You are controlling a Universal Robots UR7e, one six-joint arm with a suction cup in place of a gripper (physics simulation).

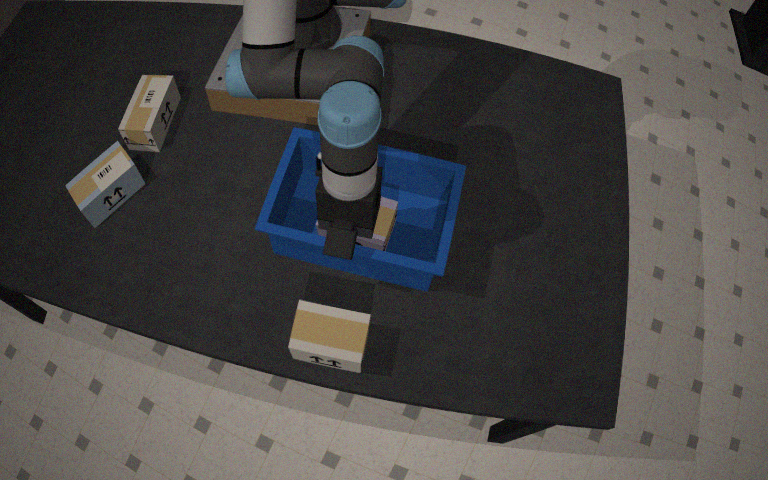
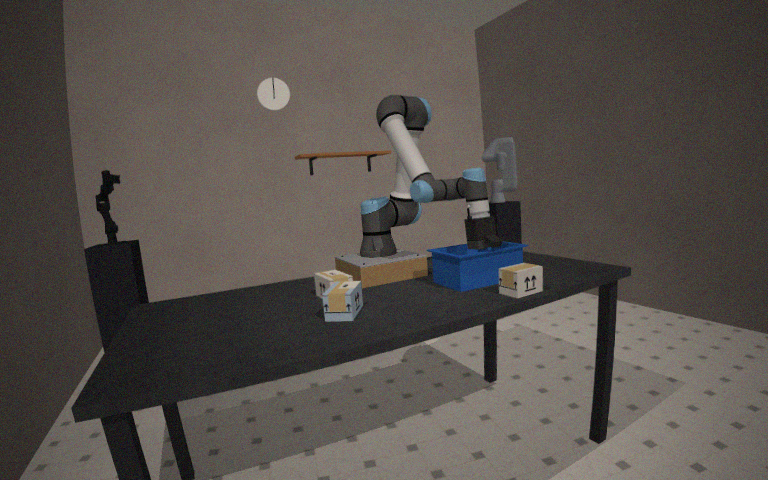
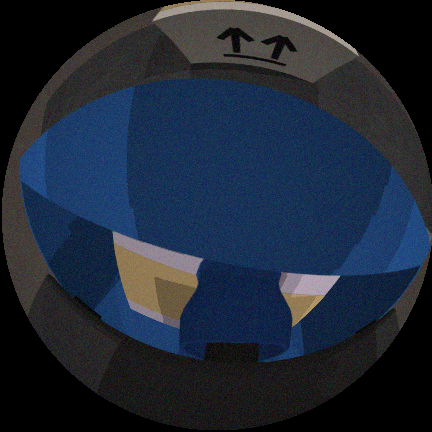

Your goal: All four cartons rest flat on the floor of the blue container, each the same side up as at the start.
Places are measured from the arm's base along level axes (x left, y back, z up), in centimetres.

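Pixels of known places: hand, its tool point: (image 2: pixel 484 261) (image 3: pixel 239 256); arm's base, origin of its link: (image 1: pixel 305 31) (image 2: pixel 378 254).
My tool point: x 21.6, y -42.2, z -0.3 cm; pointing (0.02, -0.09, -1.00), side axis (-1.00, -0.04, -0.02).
For each thing: its top centre in the pictures, then the offset to it from my tool point. Level surfaces: height alone.
- blue container, centre of its top: (image 3: pixel 194 358) (image 1: pixel 362 195) (image 2: pixel 477 247) dx +0.9, dy +4.9, dz +4.1 cm
- lilac-and-tan carton, centre of its top: (image 3: pixel 212 318) (image 1: pixel 357 210) dx +0.5, dy +3.3, dz +1.8 cm
- light-blue carton, centre of its top: (image 1: pixel 98 174) (image 2: pixel 342 287) dx -51.1, dy -0.6, dz +0.0 cm
- black table, height of its surface: dz -7.8 cm
My gripper (image 1: pixel 346 223) (image 2: pixel 480 234) (image 3: pixel 236 307) is lowered into the blue container (image 1: pixel 454 209) (image 2: pixel 475 270) (image 3: pixel 250 175), its blue cup against the top of a lilac-and-tan carton (image 1: pixel 386 217) (image 3: pixel 135 275); suction appears to hold it. The arm hides much of this carton, which lies low in the container with its tan top up. A white carton (image 1: pixel 329 328) (image 2: pixel 521 280) (image 3: pixel 255 45) stands on the table in front of the container, arrows up. A light-blue carton (image 1: pixel 113 186) (image 2: pixel 342 300) and another white carton (image 1: pixel 148 113) (image 2: pixel 325 283) stand close together on the left, arrows up.
The black table (image 1: pixel 198 271) (image 2: pixel 254 333) bears everything. The robot's wooden base block (image 1: pixel 260 108) (image 2: pixel 390 271) stands behind and to the left of the container. The container's walls surround the tool closely. The front white carton is near the table's front edge.
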